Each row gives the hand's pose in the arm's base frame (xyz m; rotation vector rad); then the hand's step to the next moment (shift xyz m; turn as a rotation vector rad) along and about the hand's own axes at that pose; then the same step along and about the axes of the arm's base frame.
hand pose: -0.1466 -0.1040 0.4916 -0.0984 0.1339 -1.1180
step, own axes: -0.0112 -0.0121 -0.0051 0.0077 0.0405 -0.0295
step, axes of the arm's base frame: -0.0164 0.0048 -0.0026 0.0347 0.0103 -0.0355
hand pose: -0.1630 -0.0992 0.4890 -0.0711 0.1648 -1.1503
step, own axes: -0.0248 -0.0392 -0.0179 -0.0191 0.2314 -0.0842
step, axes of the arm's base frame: -0.0482 0.0072 -0.0098 0.1872 0.1141 -0.1137
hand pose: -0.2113 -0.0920 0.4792 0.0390 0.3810 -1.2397
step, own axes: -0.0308 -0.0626 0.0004 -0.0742 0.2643 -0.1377
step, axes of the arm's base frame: -0.0662 0.0072 0.0207 0.1887 0.1879 -0.1529
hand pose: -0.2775 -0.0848 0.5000 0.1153 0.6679 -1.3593
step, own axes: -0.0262 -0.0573 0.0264 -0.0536 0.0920 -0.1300
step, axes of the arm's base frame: -0.0446 -0.0027 0.0516 0.0333 0.1262 -0.1058
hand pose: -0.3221 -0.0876 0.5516 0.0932 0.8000 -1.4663
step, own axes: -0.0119 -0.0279 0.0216 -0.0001 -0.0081 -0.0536
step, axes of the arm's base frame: -0.0149 -0.0053 0.0337 -0.0299 0.0266 -0.0366
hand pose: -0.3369 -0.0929 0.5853 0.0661 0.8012 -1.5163
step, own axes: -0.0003 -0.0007 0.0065 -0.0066 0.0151 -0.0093
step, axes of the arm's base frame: 0.0022 -0.0031 0.0053 0.0105 0.0120 -0.0102
